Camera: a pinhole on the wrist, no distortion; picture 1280 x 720 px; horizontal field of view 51.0 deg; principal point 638.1 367.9 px. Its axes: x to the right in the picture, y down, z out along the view. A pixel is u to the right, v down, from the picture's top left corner.
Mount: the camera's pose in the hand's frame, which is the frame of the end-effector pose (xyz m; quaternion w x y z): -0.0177 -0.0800 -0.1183 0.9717 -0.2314 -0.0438 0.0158
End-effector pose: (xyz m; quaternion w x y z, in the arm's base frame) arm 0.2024 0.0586 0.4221 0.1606 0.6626 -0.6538 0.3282
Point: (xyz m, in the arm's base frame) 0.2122 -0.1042 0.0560
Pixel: 514.6 176.4
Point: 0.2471 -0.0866 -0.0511
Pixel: 348.7 98.7
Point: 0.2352 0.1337 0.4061
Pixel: 88.5 368.9
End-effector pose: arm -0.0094 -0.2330 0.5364 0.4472 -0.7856 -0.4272 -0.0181
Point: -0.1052 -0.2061 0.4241
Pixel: 385.8 205.4
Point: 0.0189 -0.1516 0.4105
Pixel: 939.9 551.5
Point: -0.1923 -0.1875 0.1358
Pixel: 164.3 347.8
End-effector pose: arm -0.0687 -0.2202 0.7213 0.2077 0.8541 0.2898 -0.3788
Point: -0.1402 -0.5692 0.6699
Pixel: 487.1 594.4
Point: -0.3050 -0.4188 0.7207
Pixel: 106.8 26.7
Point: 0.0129 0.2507 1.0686
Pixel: behind the camera
